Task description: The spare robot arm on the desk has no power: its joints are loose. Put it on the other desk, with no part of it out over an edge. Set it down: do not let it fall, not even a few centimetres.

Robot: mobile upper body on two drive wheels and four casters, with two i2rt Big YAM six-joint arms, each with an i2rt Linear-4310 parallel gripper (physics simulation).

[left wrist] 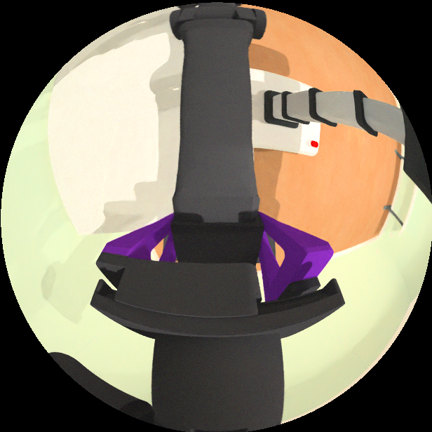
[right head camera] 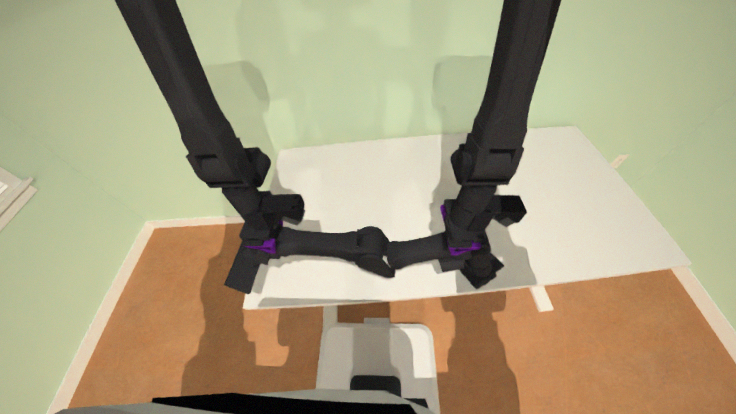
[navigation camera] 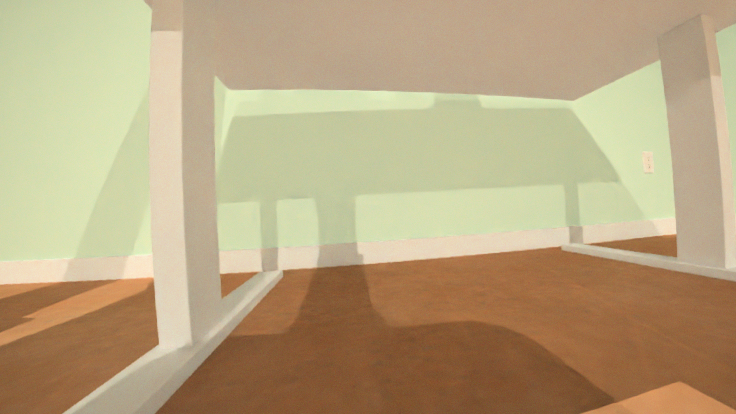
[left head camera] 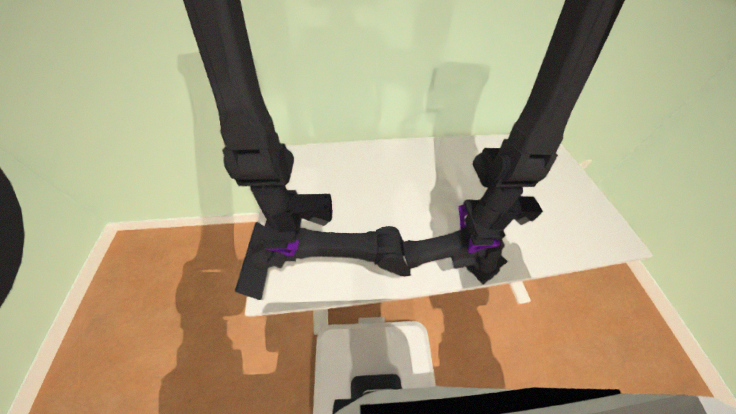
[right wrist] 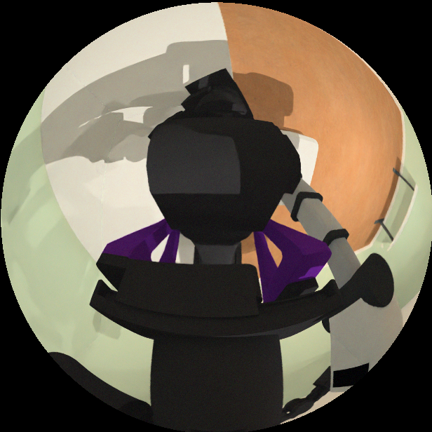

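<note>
The spare arm (left head camera: pixel 339 245) (right head camera: pixel 321 244) (left wrist: pixel 217 115) (right wrist: pixel 220 160) is dark and hangs roughly level between my grippers, over the front part of the white desk (left head camera: pixel 591 221) (right head camera: pixel 607 221) (left wrist: pixel 110 125). Its flat dark end piece at the left appears across the desk's left edge in both head views. Its right end appears near the front edge. Its height above the top is hard to tell. My left gripper (left head camera: pixel 282 248) (right head camera: pixel 262 246) (left wrist: pixel 217 217) is shut on its left part, my right gripper (left head camera: pixel 482 244) (right head camera: pixel 464 248) (right wrist: pixel 216 218) on its right part.
My wheeled base (left head camera: pixel 373 350) (right head camera: pixel 380 350) stands at the desk's front edge. In the navigation view, the desk's underside (navigation camera: pixel 411 46) is overhead, with a left leg (navigation camera: pixel 169 180) and a right leg (navigation camera: pixel 692 144). A green wall (left head camera: pixel 360 77) (navigation camera: pixel 411 149) stands behind the desk.
</note>
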